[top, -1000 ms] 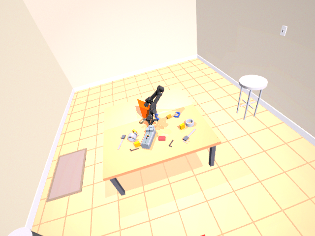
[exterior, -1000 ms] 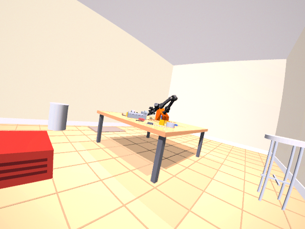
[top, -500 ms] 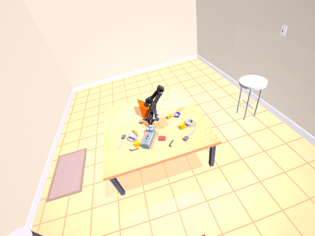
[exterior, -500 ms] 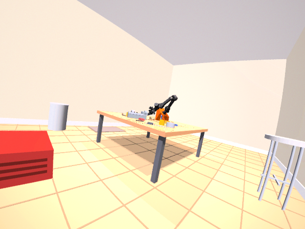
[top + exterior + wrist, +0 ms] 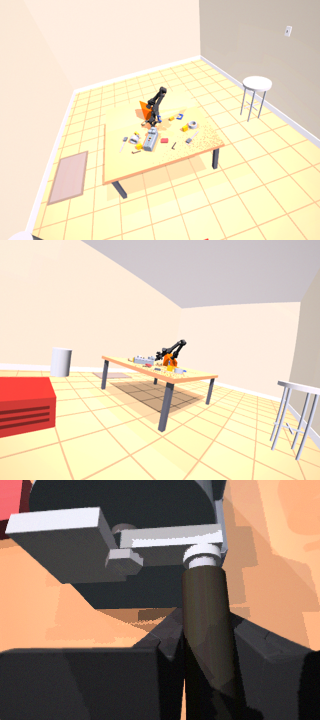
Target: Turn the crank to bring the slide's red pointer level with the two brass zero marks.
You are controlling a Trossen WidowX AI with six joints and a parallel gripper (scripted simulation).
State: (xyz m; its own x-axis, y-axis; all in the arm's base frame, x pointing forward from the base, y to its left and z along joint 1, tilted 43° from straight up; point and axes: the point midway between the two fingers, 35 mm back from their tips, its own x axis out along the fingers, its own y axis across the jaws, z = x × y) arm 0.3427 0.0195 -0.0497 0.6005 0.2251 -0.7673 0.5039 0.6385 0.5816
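My gripper tip is 20 mm past the dark crank handle, 10 mm to the right of it and 30 mm below it. Also, from my gripper tip: red pointer (190 mm ahead, 80 mm to the right, 20 mm above); red block (200 mm ahead, 90 mm to the left, 50 mm below).
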